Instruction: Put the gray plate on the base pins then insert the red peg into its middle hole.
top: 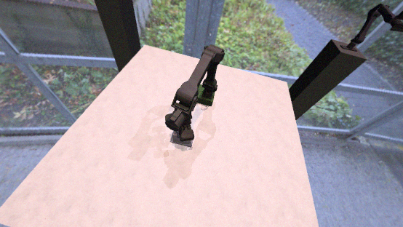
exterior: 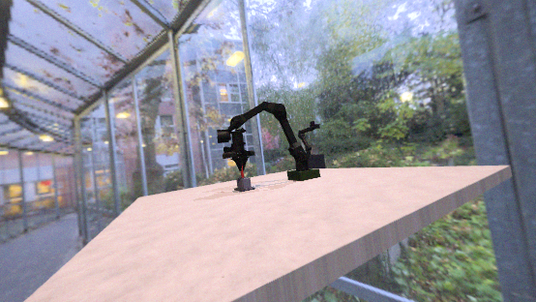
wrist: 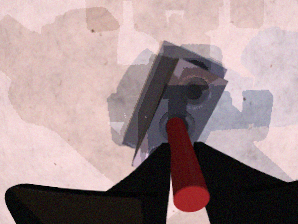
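Now: gripper tip right at the red peg. From my gripper tip the other things lie so: gray plate 5 cm below.
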